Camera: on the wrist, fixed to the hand. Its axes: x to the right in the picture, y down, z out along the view.
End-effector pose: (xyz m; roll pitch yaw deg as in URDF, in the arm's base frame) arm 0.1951 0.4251 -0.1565 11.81 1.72 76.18
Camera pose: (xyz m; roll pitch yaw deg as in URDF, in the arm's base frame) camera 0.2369 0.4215 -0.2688 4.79 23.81 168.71
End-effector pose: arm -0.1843 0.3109 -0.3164 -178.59 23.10 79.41
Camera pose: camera -0.2352 0.3707 -0.2258 155.78 -31.94 2.69
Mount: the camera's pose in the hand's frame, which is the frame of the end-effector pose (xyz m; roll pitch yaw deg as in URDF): 0.0099 -0.0635 -0.1012 3.36 35.68 91.99
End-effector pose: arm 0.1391 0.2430 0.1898 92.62 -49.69 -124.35
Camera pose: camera 0.1960 0.1420 0.1593 -63.38 -31.36 15.94
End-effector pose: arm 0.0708 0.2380 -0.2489 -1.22 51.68 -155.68
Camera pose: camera 0.1095 0.3275 -0.3186 60.24 20.50 -34.24
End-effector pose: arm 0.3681 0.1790 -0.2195 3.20 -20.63 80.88
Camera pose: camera 0.4324 0.2154 -0.3139 -20.98 30.83 159.95
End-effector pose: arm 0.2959 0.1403 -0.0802 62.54 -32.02 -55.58
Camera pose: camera 0.3814 0.1225 -0.1623 -33.36 -21.58 50.86
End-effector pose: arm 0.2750 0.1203 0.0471 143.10 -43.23 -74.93
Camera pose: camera 0.3770 0.1706 0.0851 -105.00 -42.51 129.00
